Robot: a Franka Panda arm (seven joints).
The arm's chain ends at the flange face. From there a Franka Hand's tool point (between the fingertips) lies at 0.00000 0.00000 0.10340 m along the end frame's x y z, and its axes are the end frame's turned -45 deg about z.
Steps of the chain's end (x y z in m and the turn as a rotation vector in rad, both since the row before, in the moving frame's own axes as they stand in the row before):
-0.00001, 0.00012, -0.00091, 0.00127, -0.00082, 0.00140
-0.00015, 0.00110, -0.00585, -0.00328, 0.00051, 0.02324
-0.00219, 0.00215, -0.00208, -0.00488, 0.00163, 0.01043
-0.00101, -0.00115, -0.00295, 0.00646, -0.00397, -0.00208
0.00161, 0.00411, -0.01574, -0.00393, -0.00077, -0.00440
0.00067, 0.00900, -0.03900, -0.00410, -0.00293, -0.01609
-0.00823, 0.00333, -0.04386, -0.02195, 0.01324, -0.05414
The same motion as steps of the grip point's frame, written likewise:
-0.00006, -0.00008, -0.00091, 0.00148, 0.00032, 0.00140
-0.00109, 0.00095, -0.00585, -0.00268, -0.00196, 0.02324
-0.00331, 0.00045, -0.00208, -0.00460, -0.00230, 0.01043
0.00028, -0.00229, -0.00295, 0.00738, 0.00176, -0.00208
-0.00211, 0.00428, -0.01574, -0.00223, -0.00332, -0.00440
-0.00640, 0.00693, -0.03900, -0.00083, -0.00497, -0.01609
-0.00874, -0.00088, -0.04389, -0.02488, -0.00616, -0.05414

